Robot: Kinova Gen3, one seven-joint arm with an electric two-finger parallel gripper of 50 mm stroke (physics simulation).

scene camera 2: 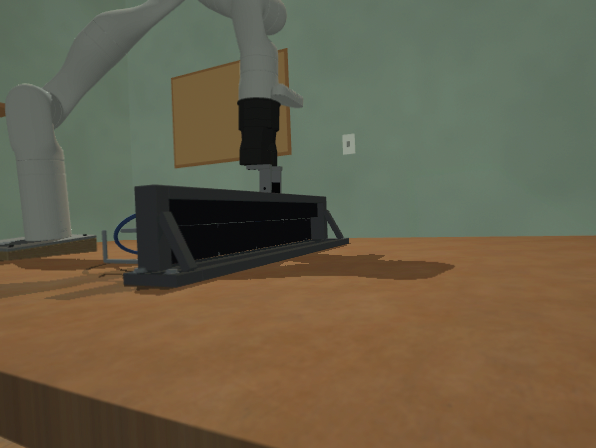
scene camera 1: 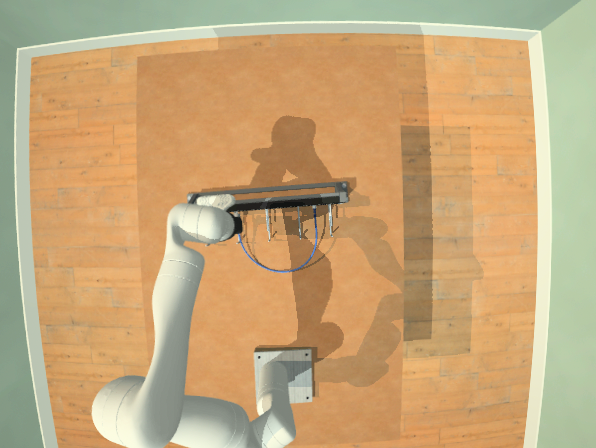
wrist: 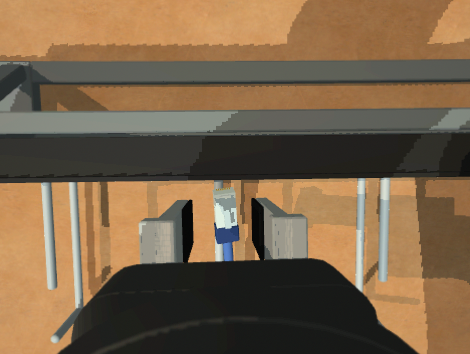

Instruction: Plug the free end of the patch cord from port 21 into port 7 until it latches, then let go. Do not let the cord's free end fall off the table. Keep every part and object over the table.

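Frame: origin at the arm's base, x ahead, y left, z up, level; metres.
Seen in the pictures: gripper, fingertip midpoint: (wrist: 222, 220); arm's base, origin of the base link: (scene camera 2: 49, 237) (scene camera 1: 273, 374).
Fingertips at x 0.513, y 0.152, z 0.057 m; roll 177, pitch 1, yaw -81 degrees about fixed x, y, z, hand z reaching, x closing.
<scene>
Pixels of each thing's top centre, then the offset from my fingertips to it. "spot": a spot on its surface instead.
- cord's free plug, middle of its top: (wrist: 226, 212) dx +0.001, dy -0.002, dz -0.018 m
- panel's rear foot bar, surface spot: (wrist: 250, 72) spot: dx +0.088, dy -0.007, dz -0.079 m
The cord's free plug (wrist: 226, 210), clear with a blue boot and gold contacts at its tip, lies loose between the fingers in the wrist view, slightly turned. Its whole tip shows in front of the black patch panel (scene camera 1: 295, 202) (scene camera 2: 235, 195) (wrist: 300, 155), outside any port. A thin rod runs beneath or behind it. My gripper (scene camera 2: 270, 180) (wrist: 222, 220) is open, with a gap on both sides of the plug. The blue cord (scene camera 1: 283, 271) (scene camera 2: 117, 233) (wrist: 228, 251) loops to its other end at the panel's right part in scene camera 1. Port numbers and openings are hidden.
Pale wire guides (scene camera 1: 268, 225) (scene camera 2: 105, 245) (wrist: 76, 245) stick out from the panel front on both sides of the fingers. The panel's rear foot bar (wrist: 250, 72) lies behind it. The arm's base plate (scene camera 1: 300, 395) stands at the lower middle in scene camera 1.
</scene>
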